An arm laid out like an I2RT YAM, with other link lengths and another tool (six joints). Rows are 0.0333 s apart.
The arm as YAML. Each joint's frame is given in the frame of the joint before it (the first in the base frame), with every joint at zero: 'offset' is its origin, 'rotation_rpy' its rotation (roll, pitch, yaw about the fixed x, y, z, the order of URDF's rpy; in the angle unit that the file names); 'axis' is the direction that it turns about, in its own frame. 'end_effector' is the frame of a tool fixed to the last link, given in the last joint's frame.
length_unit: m
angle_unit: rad
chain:
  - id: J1
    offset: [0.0, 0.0, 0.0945]
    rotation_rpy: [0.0, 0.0, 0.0]
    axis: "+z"
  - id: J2
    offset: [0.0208, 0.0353, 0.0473]
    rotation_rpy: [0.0, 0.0, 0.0]
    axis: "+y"
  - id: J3
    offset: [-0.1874, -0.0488, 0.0]
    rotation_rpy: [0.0, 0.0, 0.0]
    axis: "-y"
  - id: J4
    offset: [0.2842, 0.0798, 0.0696]
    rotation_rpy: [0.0, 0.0, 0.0]
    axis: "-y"
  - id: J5
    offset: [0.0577, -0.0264, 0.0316]
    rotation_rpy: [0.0, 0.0, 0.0]
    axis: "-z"
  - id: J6
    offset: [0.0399, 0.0, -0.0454]
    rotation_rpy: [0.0, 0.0, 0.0]
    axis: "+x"
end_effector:
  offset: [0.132, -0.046, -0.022]
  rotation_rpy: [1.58, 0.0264, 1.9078]
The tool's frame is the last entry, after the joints.
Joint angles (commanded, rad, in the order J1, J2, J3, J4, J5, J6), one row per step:
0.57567, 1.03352, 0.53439, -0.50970, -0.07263, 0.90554
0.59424, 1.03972, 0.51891, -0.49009, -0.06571, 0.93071
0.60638, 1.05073, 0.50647, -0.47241, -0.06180, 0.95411
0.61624, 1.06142, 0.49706, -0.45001, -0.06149, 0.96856
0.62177, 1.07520, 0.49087, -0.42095, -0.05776, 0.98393
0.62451, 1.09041, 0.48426, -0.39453, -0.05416, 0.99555
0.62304, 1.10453, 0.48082, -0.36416, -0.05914, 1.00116
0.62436, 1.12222, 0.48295, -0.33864, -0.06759, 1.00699
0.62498, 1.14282, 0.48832, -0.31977, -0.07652, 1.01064
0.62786, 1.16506, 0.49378, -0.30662, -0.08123, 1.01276
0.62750, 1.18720, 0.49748, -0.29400, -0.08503, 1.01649
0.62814, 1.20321, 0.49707, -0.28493, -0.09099, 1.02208
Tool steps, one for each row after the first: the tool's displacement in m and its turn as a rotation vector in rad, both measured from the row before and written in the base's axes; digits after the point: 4 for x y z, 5 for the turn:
-0.0047, 0.0031, -0.0057, 0.00415, 0.00732, -0.00637
-0.0040, 0.0019, -0.0060, 0.00335, 0.01109, -0.00975
-0.0020, 0.0027, -0.0045, 0.00682, 0.00306, -0.00256
0.0007, 0.0025, -0.0037, 0.00882, -0.00375, -0.00945
0.0005, 0.0013, -0.0044, 0.00491, -0.00134, -0.00898
0.0023, 0.0026, -0.0027, 0.01316, -0.00592, -0.00345
0.0015, 0.0037, -0.0020, 0.01393, -0.00179, 0.00117
0.0009, 0.0030, -0.0021, 0.00963, 0.00278, 0.00261
-0.0004, 0.0019, -0.0030, 0.00189, 0.00606, 0.00377
-0.0003, 0.0007, -0.0037, 0.00063, 0.00803, -0.00133
-0.0018, 0.0006, -0.0037, 0.00190, 0.01107, -0.00072

